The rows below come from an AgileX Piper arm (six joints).
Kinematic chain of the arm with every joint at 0, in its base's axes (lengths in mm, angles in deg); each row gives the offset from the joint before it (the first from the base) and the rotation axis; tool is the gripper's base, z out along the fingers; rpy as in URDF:
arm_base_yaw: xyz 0 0 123 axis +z
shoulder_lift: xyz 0 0 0 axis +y
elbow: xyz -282.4 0 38.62 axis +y
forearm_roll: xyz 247.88 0 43.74 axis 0.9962 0 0.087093
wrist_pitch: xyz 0 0 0 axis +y
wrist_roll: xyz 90.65 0 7.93 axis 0.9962 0 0.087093
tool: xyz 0 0 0 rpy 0 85.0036 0
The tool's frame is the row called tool.
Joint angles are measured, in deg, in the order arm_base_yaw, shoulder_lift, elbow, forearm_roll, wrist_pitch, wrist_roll. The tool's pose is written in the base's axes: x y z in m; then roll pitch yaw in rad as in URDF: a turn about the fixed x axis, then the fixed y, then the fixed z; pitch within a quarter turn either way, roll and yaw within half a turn. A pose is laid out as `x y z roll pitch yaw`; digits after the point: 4 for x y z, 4 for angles.
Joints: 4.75 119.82 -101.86 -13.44 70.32 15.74
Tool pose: 0.4346 0.0161 0.2259 -2.9490 0.1661 3.0322
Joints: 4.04 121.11 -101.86 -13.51 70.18 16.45
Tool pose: 0.4372 0.0108 0.2161 -2.9459 0.1490 3.0091
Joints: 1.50 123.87 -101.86 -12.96 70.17 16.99
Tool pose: 0.4411 -0.0077 0.1948 -2.9462 0.1019 2.9530
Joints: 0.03 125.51 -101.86 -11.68 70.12 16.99
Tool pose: 0.4426 -0.0171 0.1818 -2.9610 0.0702 2.9194
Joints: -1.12 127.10 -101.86 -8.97 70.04 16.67
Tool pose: 0.4436 -0.0220 0.1688 -2.9983 0.0335 2.8874
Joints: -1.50 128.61 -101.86 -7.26 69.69 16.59
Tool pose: 0.4450 -0.0224 0.1567 -3.0209 0.0069 2.8718
